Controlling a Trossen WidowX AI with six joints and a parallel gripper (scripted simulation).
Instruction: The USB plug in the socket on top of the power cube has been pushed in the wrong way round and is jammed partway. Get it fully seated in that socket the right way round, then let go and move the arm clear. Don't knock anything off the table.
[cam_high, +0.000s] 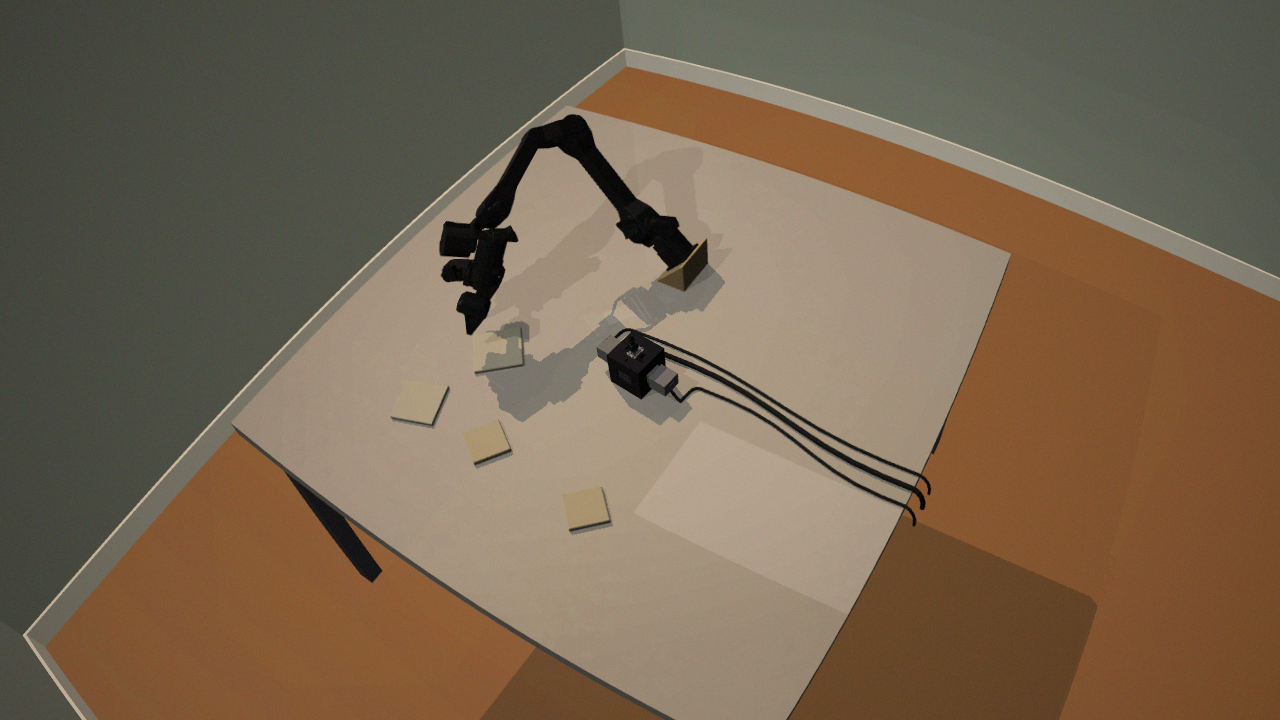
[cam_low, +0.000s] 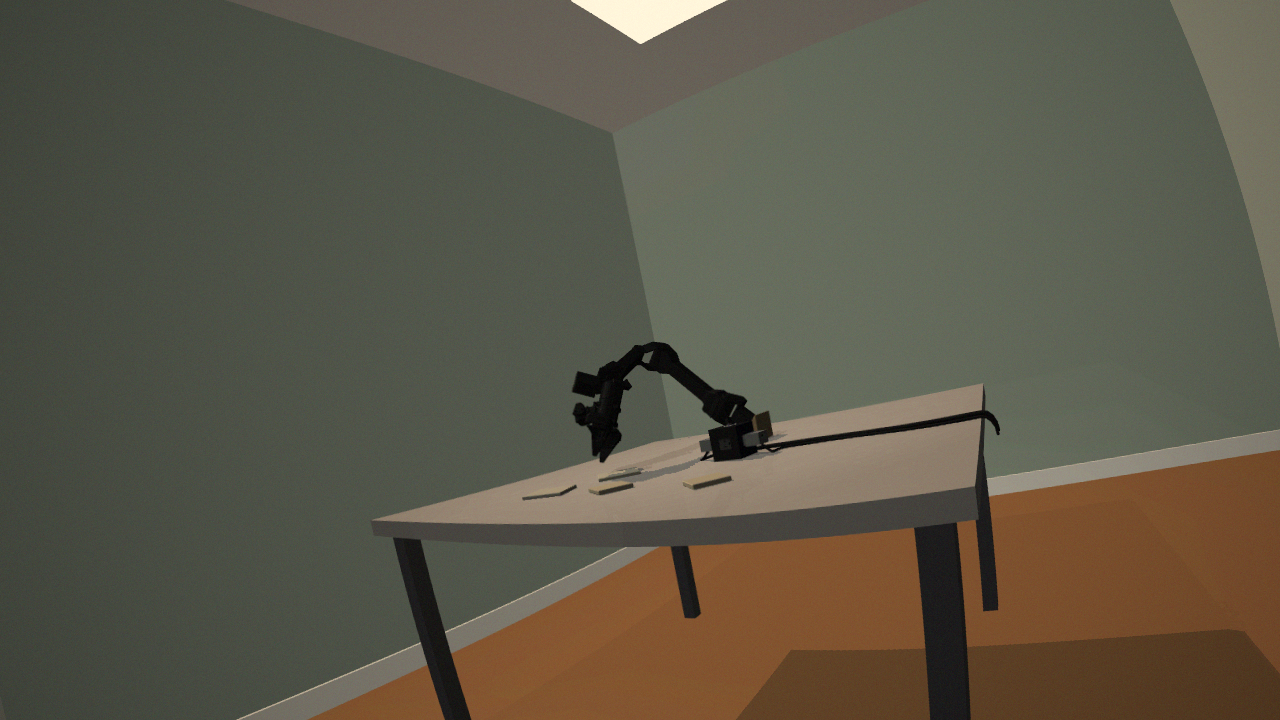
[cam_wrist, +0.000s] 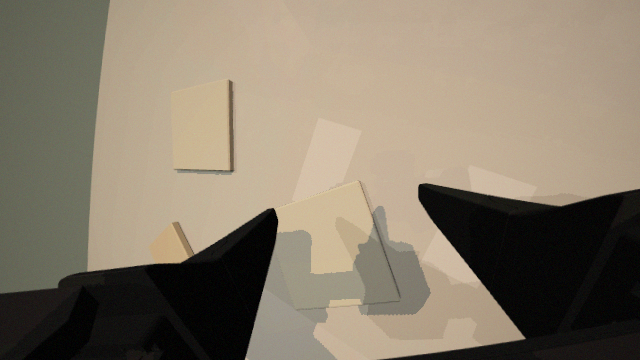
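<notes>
The dark USB plug is 6 cm behind my gripper tip, 35 cm to the left of it and 5 cm above it. From my gripper tip the other things lie so: socket (6 cm behind, 35 cm to the left, 2 cm above).
</notes>
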